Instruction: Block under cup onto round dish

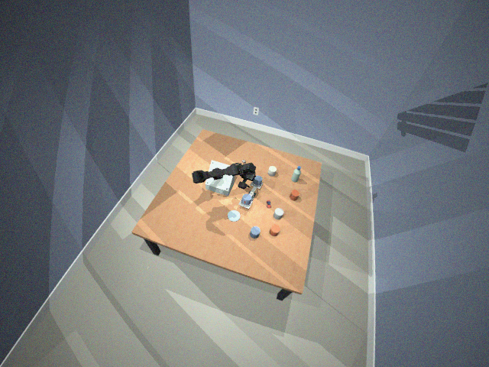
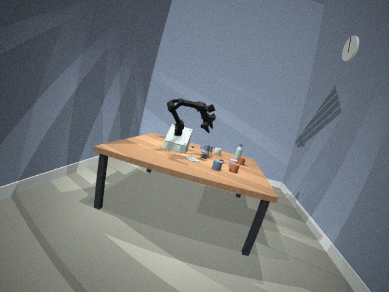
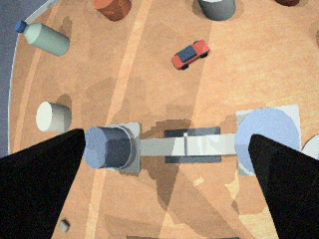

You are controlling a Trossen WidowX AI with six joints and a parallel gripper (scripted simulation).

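My gripper tip is 210 mm above the pale green block, 180 mm to the right of it and 40 mm short of it. Round my gripper tip: red toy car 240 mm below, 170 mm ahead; grey cylinder 240 mm ahead, 220 mm below, 100 mm to the right; round dish 250 mm below, 170 mm to the right, 90 mm behind.
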